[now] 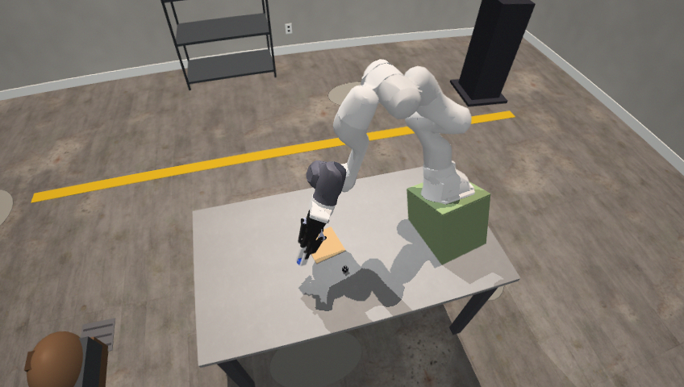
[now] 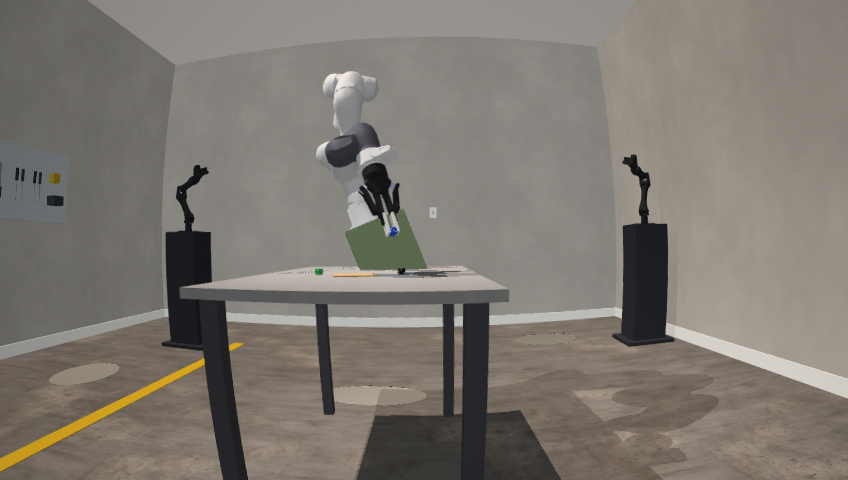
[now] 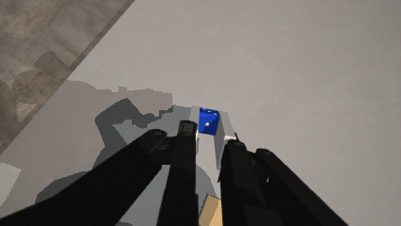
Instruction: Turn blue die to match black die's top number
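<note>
My gripper is now 150 mm above the mat, 130 mm to the left of it and 100 mm past it. Round my hand: green die: 260 mm to the right, 140 mm below, 140 mm behind; then black die: 160 mm behind, 140 mm below, 10 mm to the left; then blue die: 20 mm below, 10 mm to the left, 10 mm ahead.
</note>
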